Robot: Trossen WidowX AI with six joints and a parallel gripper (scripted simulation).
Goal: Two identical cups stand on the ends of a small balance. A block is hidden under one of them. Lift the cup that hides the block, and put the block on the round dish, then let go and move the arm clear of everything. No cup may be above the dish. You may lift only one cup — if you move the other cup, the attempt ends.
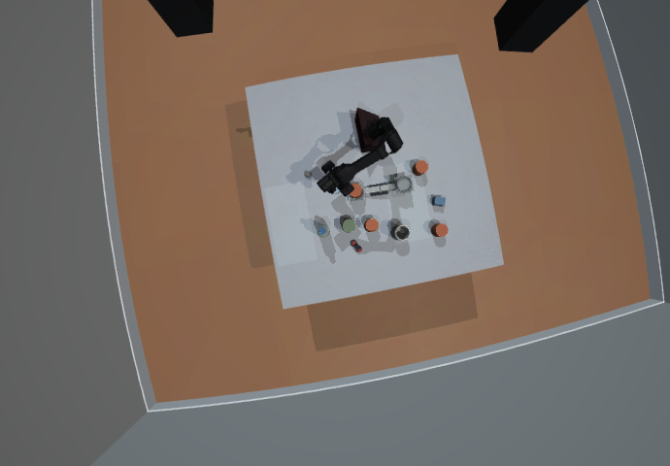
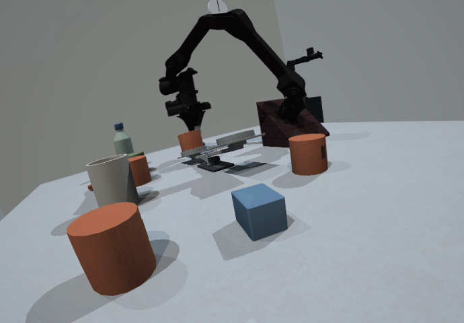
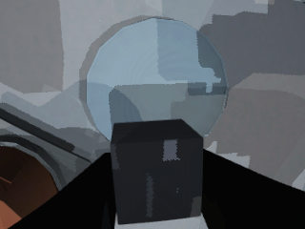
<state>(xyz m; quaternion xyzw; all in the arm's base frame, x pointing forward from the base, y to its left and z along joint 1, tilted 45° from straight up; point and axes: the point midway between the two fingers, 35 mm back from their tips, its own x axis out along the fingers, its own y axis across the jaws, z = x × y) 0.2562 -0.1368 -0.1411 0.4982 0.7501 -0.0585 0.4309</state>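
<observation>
The pale blue round dish is 80 mm below my gripper tip, 10 mm to the right of it and 10 mm behind it. Round my gripper tip: red item 340 mm ahead, 90 mm to the left, 70 mm below; grey block 10 mm above; bottle 250 mm ahead, 90 mm to the right, 30 mm above.
</observation>
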